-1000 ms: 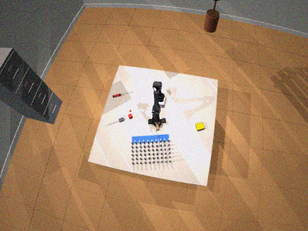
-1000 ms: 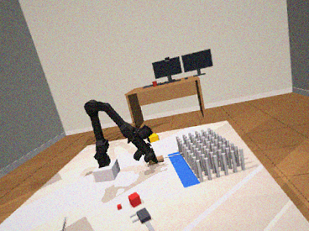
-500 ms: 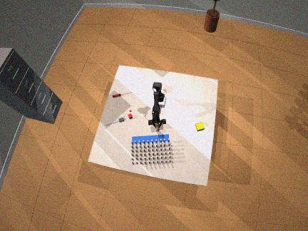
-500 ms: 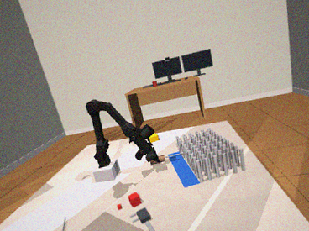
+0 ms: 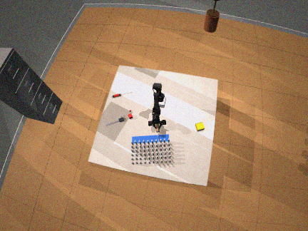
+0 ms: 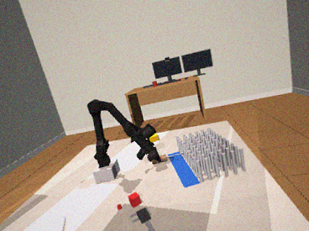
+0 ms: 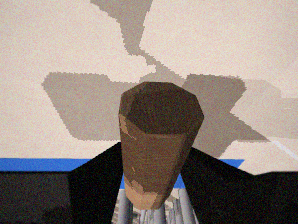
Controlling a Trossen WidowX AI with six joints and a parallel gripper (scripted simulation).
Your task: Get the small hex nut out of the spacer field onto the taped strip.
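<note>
Now: the blue taped strip 110 mm ahead of my gripper tip, 70 mm to the right of it and 30 mm below it. The rest, counted from my gripper tip: tiny red cube (210 mm behind, 330 mm to the right, 20 mm below); then yellow block (40 mm behind, 460 mm to the left, 10 mm below); then hex nut (270 mm ahead, 20 mm to the left, 20 mm below).
</note>
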